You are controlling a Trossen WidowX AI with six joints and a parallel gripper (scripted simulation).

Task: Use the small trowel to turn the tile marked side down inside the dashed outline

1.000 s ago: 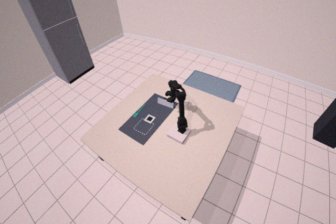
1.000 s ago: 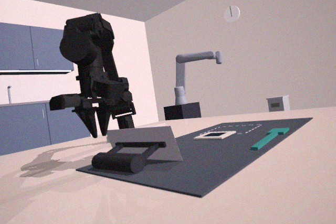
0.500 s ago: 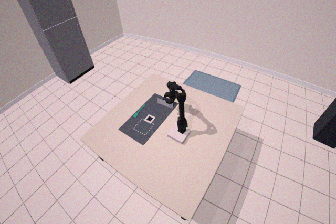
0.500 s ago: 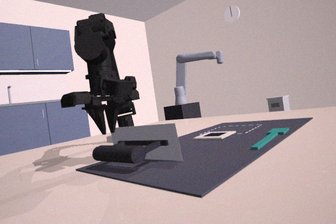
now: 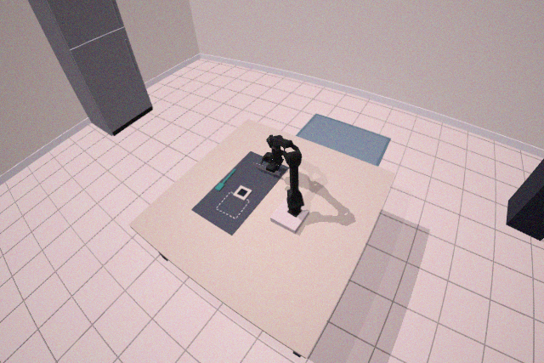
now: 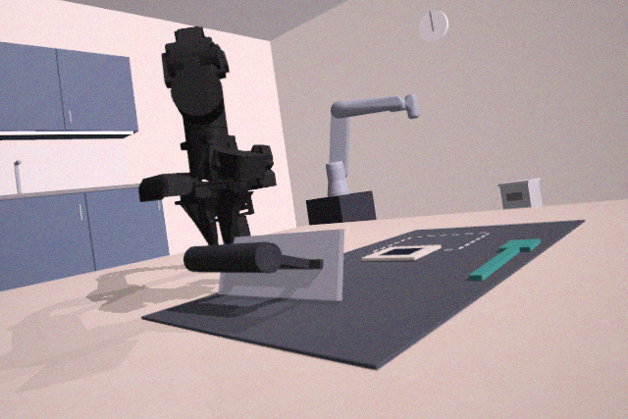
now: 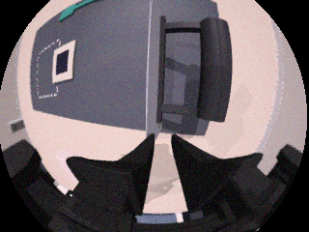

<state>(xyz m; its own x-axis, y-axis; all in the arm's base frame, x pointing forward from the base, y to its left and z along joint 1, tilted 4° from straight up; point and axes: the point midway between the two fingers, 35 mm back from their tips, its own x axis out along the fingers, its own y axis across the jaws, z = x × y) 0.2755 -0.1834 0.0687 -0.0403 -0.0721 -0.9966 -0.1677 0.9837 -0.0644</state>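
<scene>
Now: the trowel 110 mm ahead of my gripper tip, 10 mm to the right of it and 10 mm below it. Round my gripper tip: teal t-shaped tool 260 mm to the left, 260 mm ahead, 60 mm below; then dark mat 220 mm to the left, 130 mm ahead, 80 mm below; then white tile 250 mm to the left, 90 mm ahead, 60 mm below.
</scene>
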